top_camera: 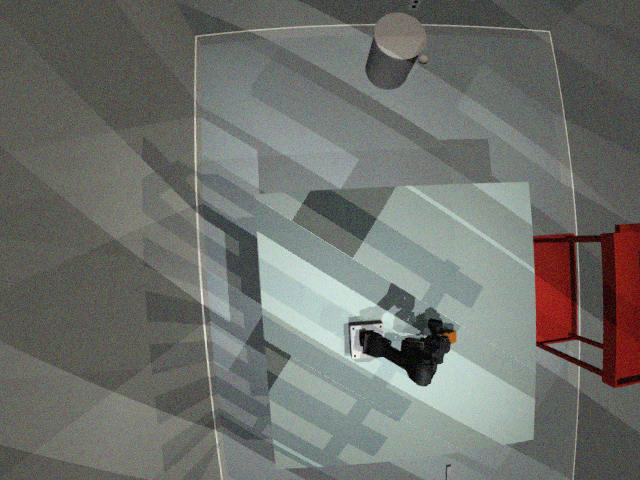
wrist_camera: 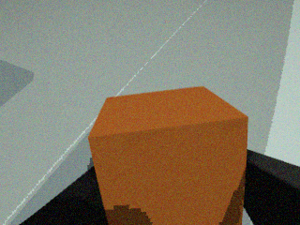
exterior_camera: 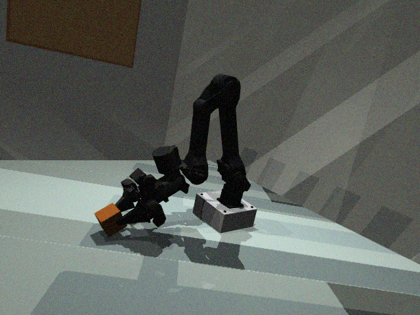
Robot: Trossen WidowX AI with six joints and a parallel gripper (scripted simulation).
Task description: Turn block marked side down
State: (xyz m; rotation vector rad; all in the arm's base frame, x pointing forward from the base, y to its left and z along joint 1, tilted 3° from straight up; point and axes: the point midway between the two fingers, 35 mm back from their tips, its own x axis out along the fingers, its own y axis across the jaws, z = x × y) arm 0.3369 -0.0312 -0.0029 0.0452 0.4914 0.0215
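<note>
Now: gripper tip 10 mm above the orange block.
</note>
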